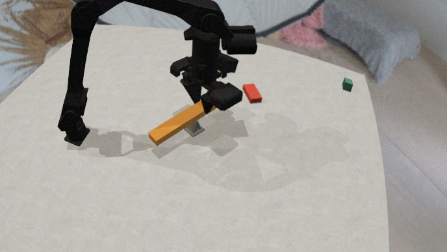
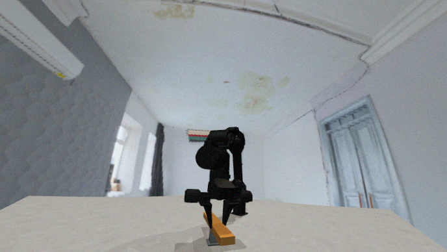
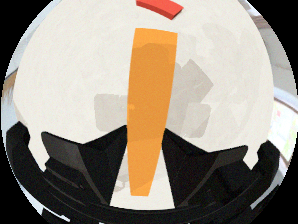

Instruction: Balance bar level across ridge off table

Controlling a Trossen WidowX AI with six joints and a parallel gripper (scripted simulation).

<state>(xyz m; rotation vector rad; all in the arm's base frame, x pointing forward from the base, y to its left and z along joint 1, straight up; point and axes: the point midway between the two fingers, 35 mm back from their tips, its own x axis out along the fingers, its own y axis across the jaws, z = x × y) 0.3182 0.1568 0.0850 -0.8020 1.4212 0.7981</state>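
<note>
The orange bar is 20 mm to the right of my gripper tip and 10 mm behind it. The rest, counted from my gripper tip: small green cube 420 mm ahead, 340 mm to the left, 30 mm below; then red block 160 mm to the left, 100 mm ahead, 40 mm below.
</note>
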